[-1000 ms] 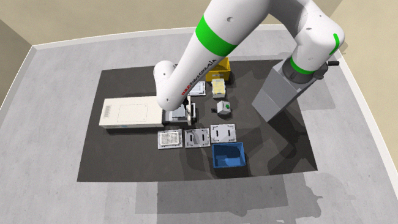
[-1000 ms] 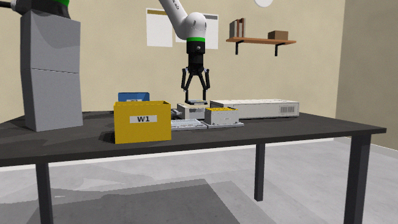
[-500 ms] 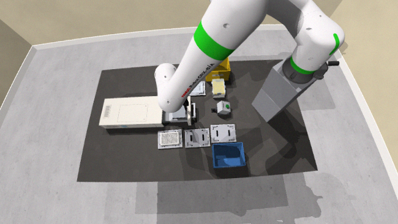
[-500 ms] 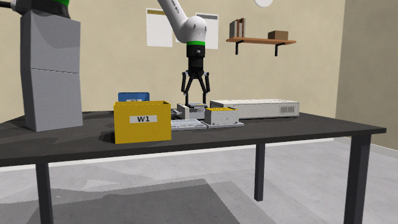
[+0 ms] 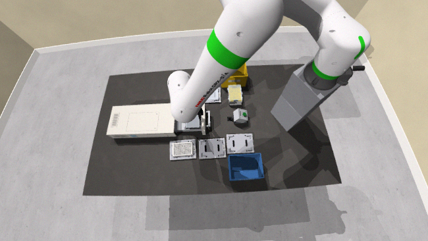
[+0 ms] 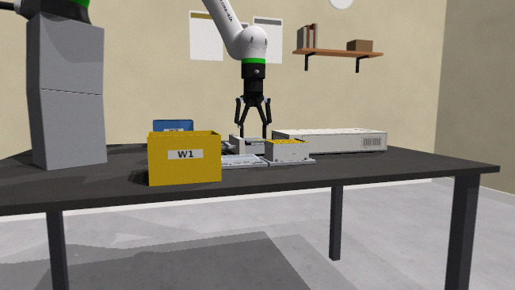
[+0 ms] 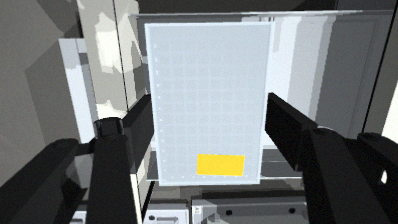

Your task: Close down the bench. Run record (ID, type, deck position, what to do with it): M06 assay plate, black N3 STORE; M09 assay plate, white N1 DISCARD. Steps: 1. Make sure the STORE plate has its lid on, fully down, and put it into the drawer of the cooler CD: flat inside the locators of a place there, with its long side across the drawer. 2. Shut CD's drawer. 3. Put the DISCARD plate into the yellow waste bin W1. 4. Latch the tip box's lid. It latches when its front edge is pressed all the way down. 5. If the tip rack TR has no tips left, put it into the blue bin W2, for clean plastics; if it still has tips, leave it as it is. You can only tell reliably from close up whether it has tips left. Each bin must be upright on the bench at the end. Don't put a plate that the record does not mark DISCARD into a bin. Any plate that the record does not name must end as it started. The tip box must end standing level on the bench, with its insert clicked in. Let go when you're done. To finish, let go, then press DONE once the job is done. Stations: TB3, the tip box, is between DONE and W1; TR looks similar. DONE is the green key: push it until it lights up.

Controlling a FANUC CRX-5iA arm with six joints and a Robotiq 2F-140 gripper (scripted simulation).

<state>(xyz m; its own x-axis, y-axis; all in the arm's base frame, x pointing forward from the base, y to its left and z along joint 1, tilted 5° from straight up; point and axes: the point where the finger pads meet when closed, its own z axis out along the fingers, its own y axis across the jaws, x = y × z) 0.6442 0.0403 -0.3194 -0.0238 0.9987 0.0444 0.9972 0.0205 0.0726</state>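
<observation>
My gripper is now 3 cm short of the drawer and 4 cm above it. The rest, counted from my hand: white assay plate (6 cm ahead, 19 cm to the left, 6 cm below); cooler CD (18 cm ahead, 3 cm below); yellow tip rack TR (6 cm ahead, 20 cm to the right, 2 cm below).
</observation>
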